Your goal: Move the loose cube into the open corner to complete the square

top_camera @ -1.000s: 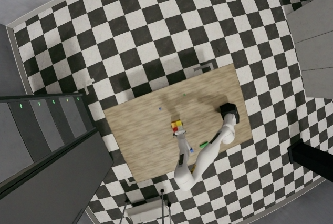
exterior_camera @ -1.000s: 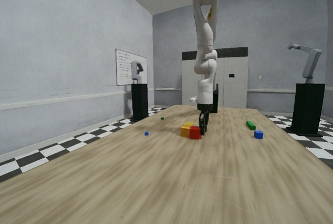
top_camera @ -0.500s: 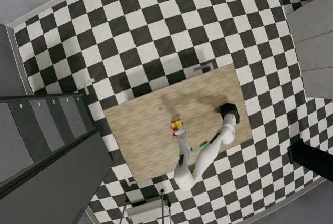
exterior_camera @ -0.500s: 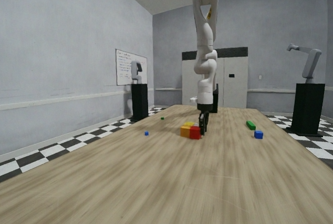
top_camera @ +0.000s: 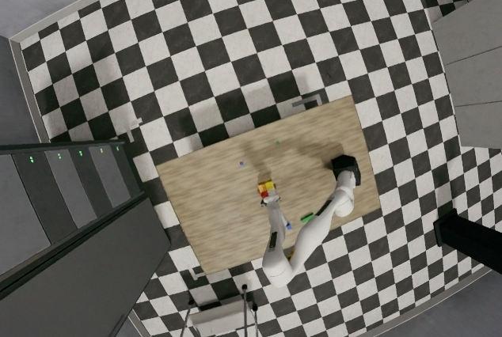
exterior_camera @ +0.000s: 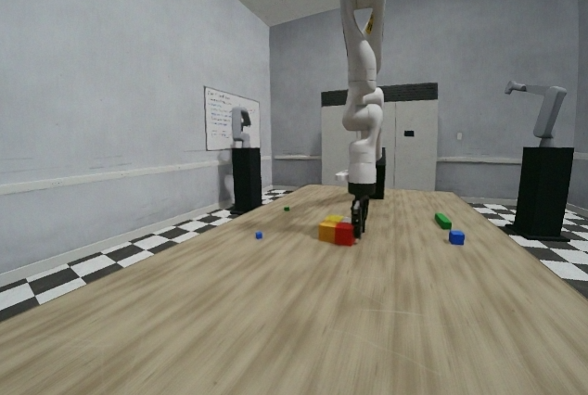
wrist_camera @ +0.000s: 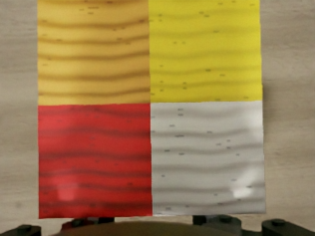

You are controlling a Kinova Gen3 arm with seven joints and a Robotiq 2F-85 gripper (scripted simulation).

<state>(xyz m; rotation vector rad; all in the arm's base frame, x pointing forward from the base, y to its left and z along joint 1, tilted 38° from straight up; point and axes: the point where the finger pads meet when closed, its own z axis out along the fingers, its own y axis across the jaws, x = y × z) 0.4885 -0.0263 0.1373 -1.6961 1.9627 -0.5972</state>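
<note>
The red cube is 2 cm ahead of my hand, 4 cm to the right of it and 1 cm below it. Round my hand: green block (19 cm behind, 28 cm to the left, 2 cm below).
</note>
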